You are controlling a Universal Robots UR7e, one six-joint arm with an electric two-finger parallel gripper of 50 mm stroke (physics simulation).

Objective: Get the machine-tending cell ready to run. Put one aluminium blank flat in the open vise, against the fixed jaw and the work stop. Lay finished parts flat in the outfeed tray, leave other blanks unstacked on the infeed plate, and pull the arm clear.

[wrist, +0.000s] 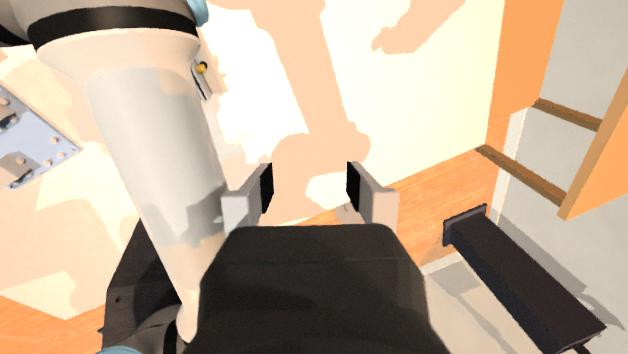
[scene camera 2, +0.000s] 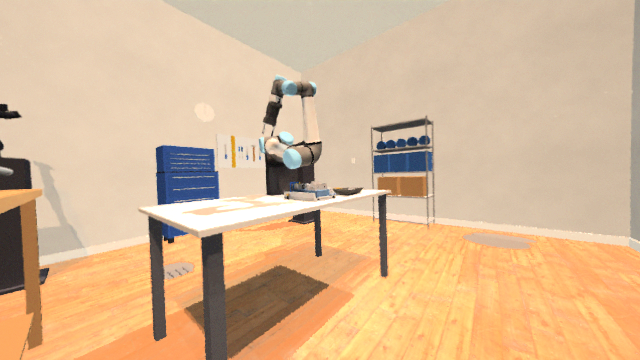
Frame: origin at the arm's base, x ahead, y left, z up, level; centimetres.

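Seen in the pictures: gripper, fingertip midpoint: (wrist: 309,177) (scene camera 2: 267,135).
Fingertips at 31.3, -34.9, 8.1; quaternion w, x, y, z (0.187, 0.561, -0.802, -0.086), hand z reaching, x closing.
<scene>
Offsets run from my fingertips to a thing's top centre, as dx, dy, dz. "*": to the spot under its first point. Level surfaces: height alone.
My gripper (scene camera 2: 268,131) (wrist: 309,177) is open, with nothing between its fingers. It hangs high above the table's far side. The machine base with the vise @[+13.8, +21.1, -30.9] (scene camera 2: 310,194) stands on the table in the scene view; whether a blank lies in the vise is too small to tell. In the wrist view my arm hides most of it, and a corner @[* +1.2, +12.6, -36.0] (wrist: 202,85) with a yellow fitting shows. A pale blue plate with pins @[* +3.8, +47.5, -40.0] (wrist: 37,137) and grey blocks shows partly at the left edge of the wrist view. A dark, shallow tray (scene camera 2: 348,191) lies right of the machine base; its contents cannot be told.
The white table @[dz -40.8] (scene camera 2: 200,226) (wrist: 425,100) carries the cell. A blue tool cabinet (scene camera 2: 187,182) stands behind it at the left. A shelf rack (scene camera 2: 427,200) stands at the back right. A wooden bench (scene camera 2: 20,196) is at the far left. A dark pedestal (wrist: 530,280) stands beyond the table.
</scene>
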